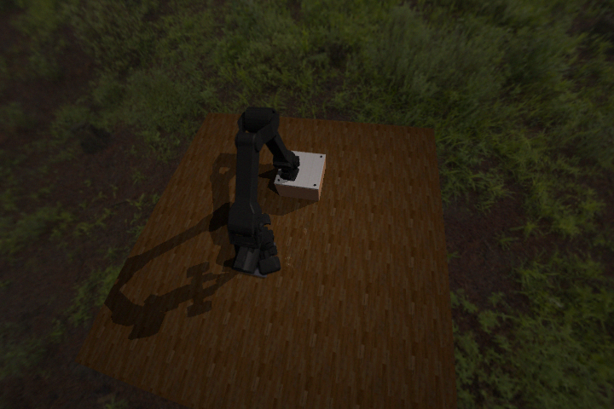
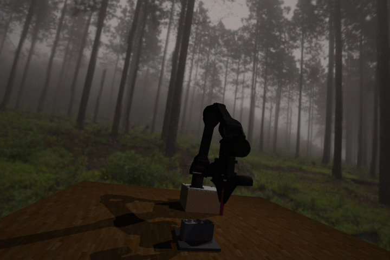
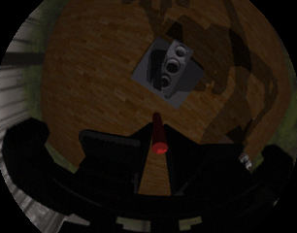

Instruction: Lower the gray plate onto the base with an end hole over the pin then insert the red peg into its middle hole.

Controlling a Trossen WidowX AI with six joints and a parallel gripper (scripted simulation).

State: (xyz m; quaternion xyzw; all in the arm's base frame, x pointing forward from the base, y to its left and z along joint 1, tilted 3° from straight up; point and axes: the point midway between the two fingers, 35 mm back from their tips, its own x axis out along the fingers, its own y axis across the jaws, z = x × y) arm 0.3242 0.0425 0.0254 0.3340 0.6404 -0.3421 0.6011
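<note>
The gray plate lies 3 cm ahead of my gripper tip, 8 cm to the right of it and 7 cm below it. Round my gripper tip: red peg (right at my gripper tip); then dark base (3 cm ahead, 7 cm to the right, 11 cm below).
</note>
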